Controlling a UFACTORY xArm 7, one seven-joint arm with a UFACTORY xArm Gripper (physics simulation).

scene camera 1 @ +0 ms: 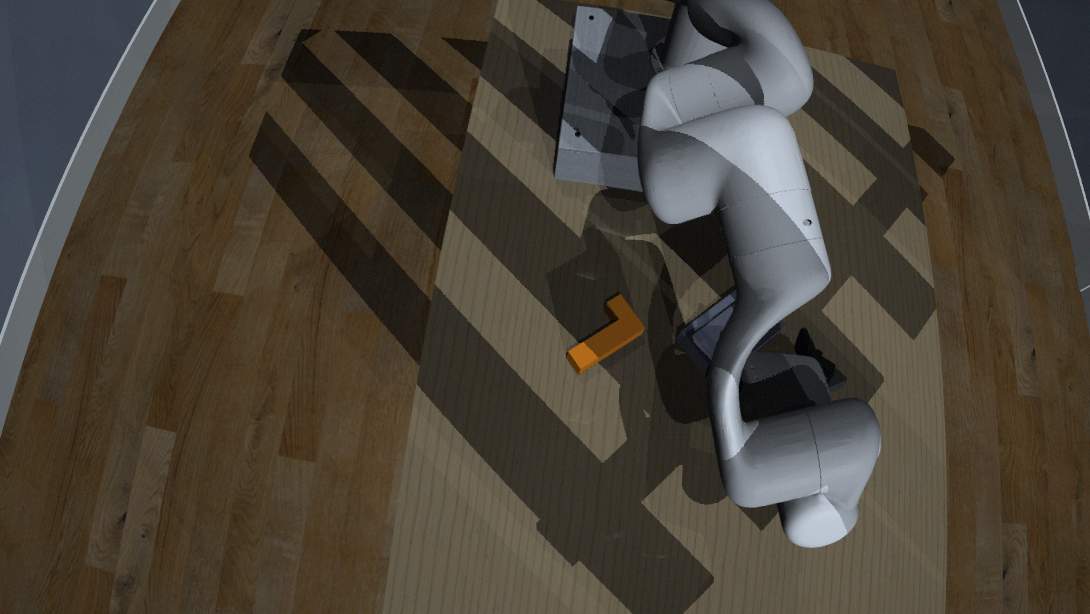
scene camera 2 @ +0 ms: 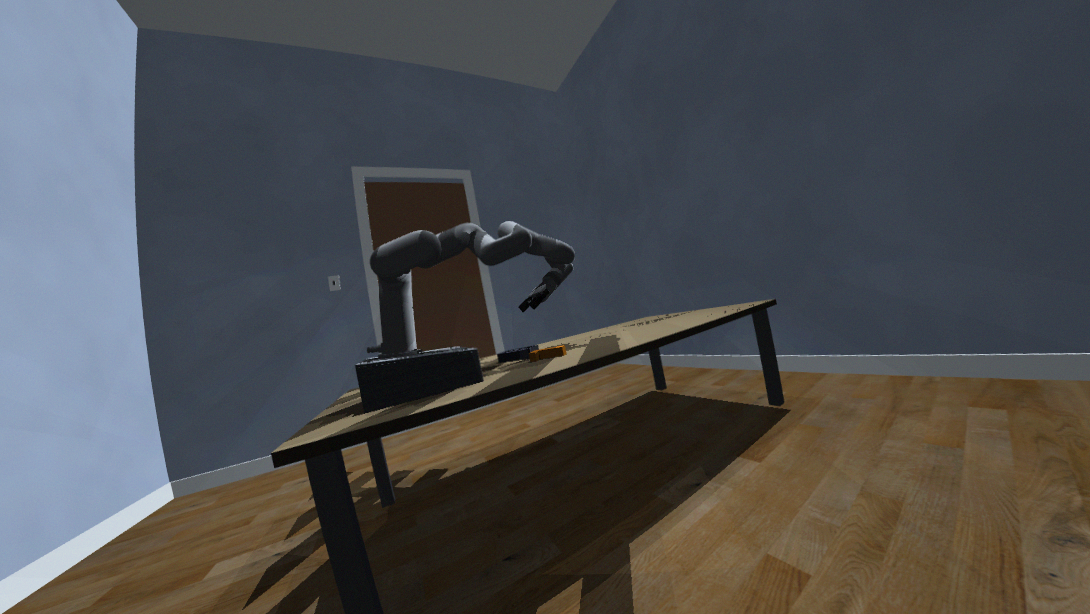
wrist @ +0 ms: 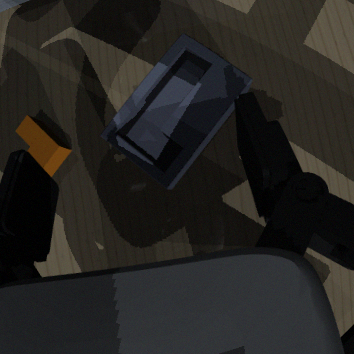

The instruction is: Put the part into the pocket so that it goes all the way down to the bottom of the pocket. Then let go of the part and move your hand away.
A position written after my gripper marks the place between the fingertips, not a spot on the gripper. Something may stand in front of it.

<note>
My gripper (scene camera 1: 764, 333) is open and holds nothing. Also in view: an orange L-shaped part (scene camera 1: 626, 326).
The orange L-shaped part also shows in the wrist view (wrist: 48, 149). My gripper is seen too in the wrist view (wrist: 132, 144).
</note>
